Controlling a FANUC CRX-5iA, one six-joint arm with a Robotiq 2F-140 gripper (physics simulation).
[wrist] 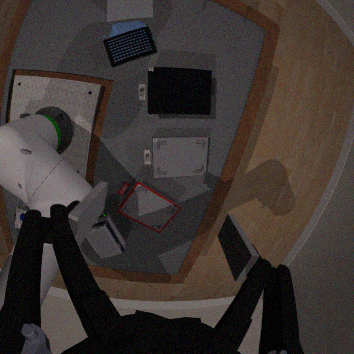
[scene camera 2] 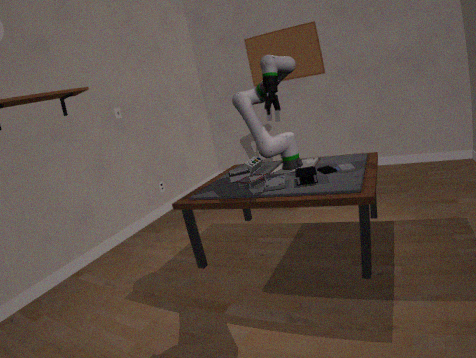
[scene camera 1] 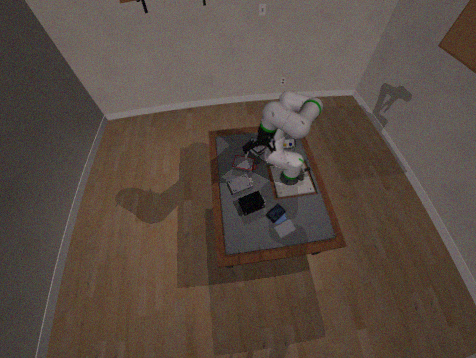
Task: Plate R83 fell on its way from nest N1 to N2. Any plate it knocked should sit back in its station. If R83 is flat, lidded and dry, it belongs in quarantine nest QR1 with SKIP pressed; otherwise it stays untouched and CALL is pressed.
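Pixels of known places: gripper, fingertip midpoint: (wrist: 165, 211) (scene camera 2: 273, 121) (scene camera 1: 256, 156); arm's base, origin of the base link: (wrist: 50, 130) (scene camera 2: 292, 166) (scene camera 1: 289, 177).
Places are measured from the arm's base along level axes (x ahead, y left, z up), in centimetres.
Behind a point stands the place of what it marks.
Observation:
A dark plate with a grid of wells (scene camera 1: 276, 213) {z 0.8, x 21.0, y 26.0 cm} (scene camera 2: 327, 170) {z 1.3, x 25.0, y 26.0 cm} (wrist: 130, 46) {z 1.4, x 21.7, y 24.8 cm} lies askew on the table mat, wells visible. A pale blue patch (wrist: 125, 27) {z 0.1, x 19.1, y 31.1 cm} shows beside it, and a light grey square piece (scene camera 1: 285, 228) {z 0.8, x 18.8, y 38.3 cm} (scene camera 2: 345, 166) {z 0.8, x 18.7, y 37.5 cm} (wrist: 130, 9) {z 0.8, x 19.5, y 37.0 cm} lies beyond. A black plate-like block (scene camera 1: 251, 202) {z 5.6, x 36.6, y 14.7 cm} (scene camera 2: 306, 175) {z 5.2, x 44.2, y 15.1 cm} (wrist: 180, 91) {z 5.7, x 36.1, y 13.5 cm} sits squarely by a small white tag. A grey nest (scene camera 1: 240, 184) {z 2.2, x 39.8, y -3.5 cm} (wrist: 180, 157) {z 2.3, x 39.8, y -4.8 cm} holds no plate. The red-rimmed nest (wrist: 169, 219) {z 4.0, x 39.2, y -25.3 cm} also holds none. Labels are unreadable. My gripper (scene camera 1: 259, 146) (scene camera 2: 273, 117) {z 36.8, x 29.8, y -1.0 cm} (wrist: 165, 211) {z 36.8, x 29.8, y -1.0 cm} is open and empty, high above the table.
A grey box-like device (wrist: 105, 239) {z 6.9, x 18.4, y -32.4 cm} stands near the red-rimmed nest. A button panel (scene camera 1: 289, 144) {z 6.8, x -10.5, y -27.1 cm} (scene camera 2: 255, 161) {z 6.1, x -1.7, y -27.3 cm} is at the table's far end, partly hidden in the wrist view. The arm's base stands on a pale wood-framed board (scene camera 1: 295, 189) {z 0.8, x -0.2, y 11.8 cm} (wrist: 60, 87) {z 0.8, x 3.1, y 12.7 cm}.

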